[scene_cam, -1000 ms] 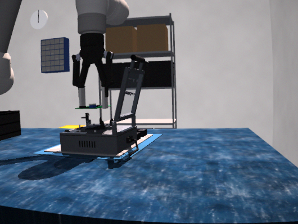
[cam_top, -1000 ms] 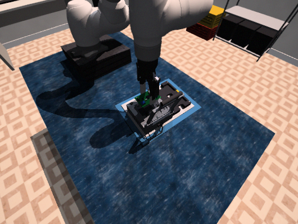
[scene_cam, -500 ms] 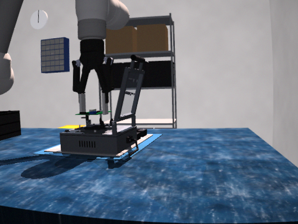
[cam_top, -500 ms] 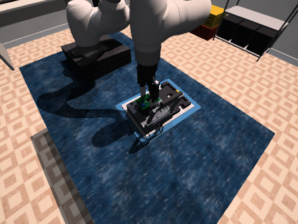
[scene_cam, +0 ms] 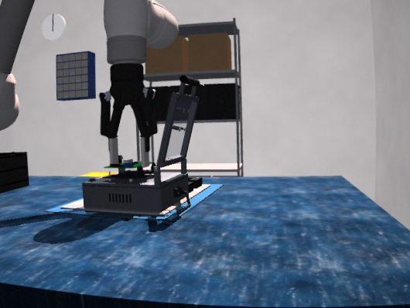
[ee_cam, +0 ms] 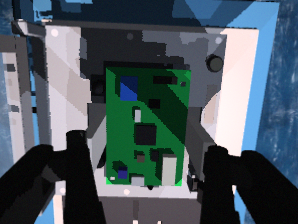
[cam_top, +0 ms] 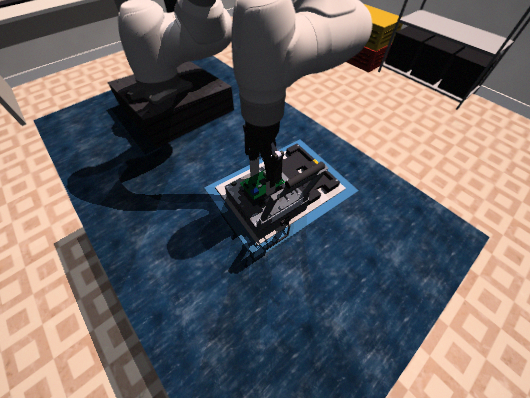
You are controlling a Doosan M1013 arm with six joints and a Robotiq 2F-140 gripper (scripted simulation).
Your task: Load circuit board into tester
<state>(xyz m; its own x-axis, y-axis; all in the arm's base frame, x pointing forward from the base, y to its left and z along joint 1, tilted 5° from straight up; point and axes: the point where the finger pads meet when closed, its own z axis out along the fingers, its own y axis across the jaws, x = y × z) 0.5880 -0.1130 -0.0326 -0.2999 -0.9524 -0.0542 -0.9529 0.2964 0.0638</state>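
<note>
The green circuit board is 20 mm below my hand. Also, from my hand: latch hook (40 mm behind, 70 mm to the left, 20 mm below); tester lid (120 mm ahead, 40 mm to the right, 70 mm above); tester plate (10 mm ahead, 40 mm below).
</note>
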